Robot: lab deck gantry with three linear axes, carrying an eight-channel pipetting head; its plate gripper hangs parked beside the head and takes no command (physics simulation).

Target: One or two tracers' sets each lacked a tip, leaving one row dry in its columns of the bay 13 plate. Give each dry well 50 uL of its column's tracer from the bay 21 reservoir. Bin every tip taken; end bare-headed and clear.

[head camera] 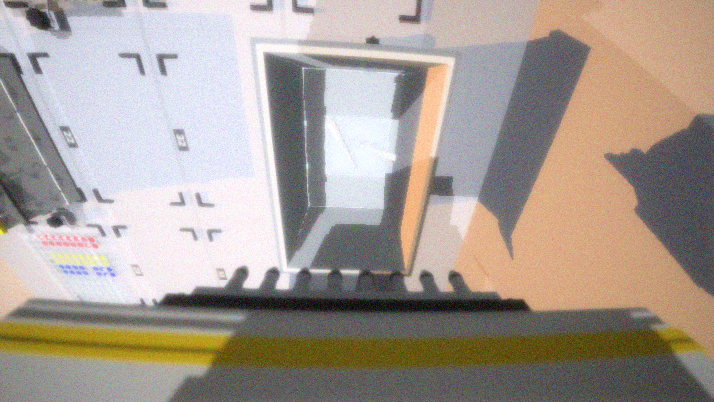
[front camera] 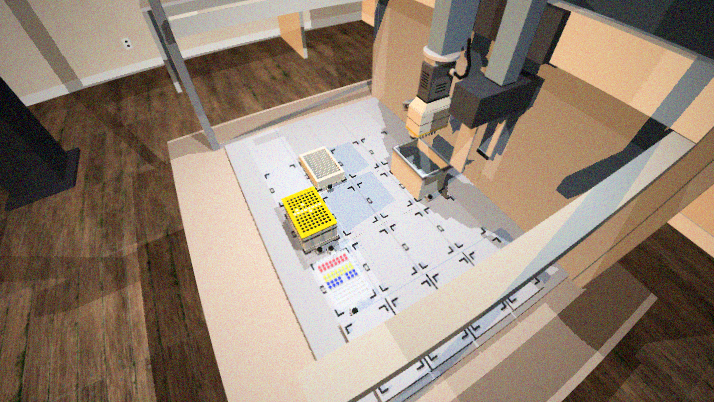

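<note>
The pipetting head [front camera: 428, 117] hangs above and behind the open waste bin [front camera: 411, 177] [head camera: 270, 150]. Its row of dark nozzles carries no tips in the head view. Two pale tips lie on the bin floor. The bay 13 plate [front camera: 352, 294] [head camera: 95, 286] shows red, yellow and blue columns; the blue ones have a gap across one row, while red and yellow look unbroken. The cream-walled reservoir [front camera: 322, 165] stands behind the yellow tip rack [front camera: 310, 212], which holds a few white tips. The parked plate gripper [front camera: 472, 162] hangs beside the head with its fingers apart, nothing between them.
The bin's tall walls stand near the right side of the deck. A pale frame wall [front camera: 550, 220] runs along the front, and a grey post [front camera: 187, 85] rises at the back left. Small dark fittings sit beside the labware.
</note>
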